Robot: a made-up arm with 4 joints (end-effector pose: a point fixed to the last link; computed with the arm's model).
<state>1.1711 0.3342 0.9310 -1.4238</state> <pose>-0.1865 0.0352 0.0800 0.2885 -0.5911 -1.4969</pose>
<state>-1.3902 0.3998 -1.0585 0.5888</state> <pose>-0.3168 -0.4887 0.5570 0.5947 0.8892 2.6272</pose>
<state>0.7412 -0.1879 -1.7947 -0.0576</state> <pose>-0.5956 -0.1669 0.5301 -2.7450 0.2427 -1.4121</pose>
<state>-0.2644 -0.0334 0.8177 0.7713</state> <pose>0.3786 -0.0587 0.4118 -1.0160 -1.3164 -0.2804</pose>
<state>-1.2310 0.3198 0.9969 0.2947</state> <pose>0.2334 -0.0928 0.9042 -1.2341 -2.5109 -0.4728</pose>
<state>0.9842 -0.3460 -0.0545 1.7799</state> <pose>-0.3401 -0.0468 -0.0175 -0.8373 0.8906 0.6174</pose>
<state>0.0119 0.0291 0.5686 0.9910</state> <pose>0.3138 -0.1419 0.2664 -1.2254 -0.8343 -0.1859</pose>
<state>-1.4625 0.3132 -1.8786 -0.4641</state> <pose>-0.1505 -0.3029 0.2426 -0.0493 0.0533 1.7412</pose>
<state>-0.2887 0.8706 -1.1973 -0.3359</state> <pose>-0.3878 -0.3596 0.6615 1.1540 1.4511 1.4743</pose>
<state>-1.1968 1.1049 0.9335 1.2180</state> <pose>0.1392 -0.2396 0.9770 2.9517 0.9287 0.4505</pose>
